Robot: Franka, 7 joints.
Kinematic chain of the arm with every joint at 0, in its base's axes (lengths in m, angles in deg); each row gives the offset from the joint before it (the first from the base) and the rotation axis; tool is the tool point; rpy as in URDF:
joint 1: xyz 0 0 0.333 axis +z
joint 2: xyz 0 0 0 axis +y
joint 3: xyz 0 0 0.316 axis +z
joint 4: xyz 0.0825 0 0 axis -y
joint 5: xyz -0.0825 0 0.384 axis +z
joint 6: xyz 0 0 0 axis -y
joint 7: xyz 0.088 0 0 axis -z
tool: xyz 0 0 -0.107 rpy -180 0 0
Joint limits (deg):
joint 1: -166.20..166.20
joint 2: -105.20..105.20
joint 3: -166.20..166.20
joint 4: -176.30..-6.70
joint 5: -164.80..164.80
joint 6: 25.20..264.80
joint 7: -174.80..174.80
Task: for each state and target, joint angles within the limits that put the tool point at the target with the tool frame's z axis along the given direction. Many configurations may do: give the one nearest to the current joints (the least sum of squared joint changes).
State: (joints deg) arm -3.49 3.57 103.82 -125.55 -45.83 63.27 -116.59
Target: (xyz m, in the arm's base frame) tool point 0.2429 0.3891 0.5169 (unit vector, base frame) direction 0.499 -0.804 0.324
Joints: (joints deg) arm -20.91 -14.49 90.38 -120.88 -76.78 55.90 -116.59
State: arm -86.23 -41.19 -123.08 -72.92 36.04 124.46 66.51
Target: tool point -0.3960 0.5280 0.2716 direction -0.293 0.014 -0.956
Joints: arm -79.41 -31.78 -151.41 -106.31 -1.80 145.30 66.51
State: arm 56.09 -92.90 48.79 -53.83 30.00 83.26 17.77
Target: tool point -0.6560 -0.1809 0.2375 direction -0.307 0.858 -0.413
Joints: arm 77.04 -105.20 87.32 -93.00 45.70 119.68 17.77
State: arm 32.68 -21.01 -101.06 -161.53 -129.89 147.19 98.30
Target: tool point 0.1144 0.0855 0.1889 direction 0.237 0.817 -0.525
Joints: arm 75.36 -58.71 -139.80 -176.30 -163.76 182.65 98.30
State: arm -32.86 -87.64 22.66 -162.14 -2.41 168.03 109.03
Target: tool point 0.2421 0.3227 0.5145 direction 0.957 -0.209 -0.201
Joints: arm -17.33 -74.34 60.66 -151.95 -2.93 158.18 109.03
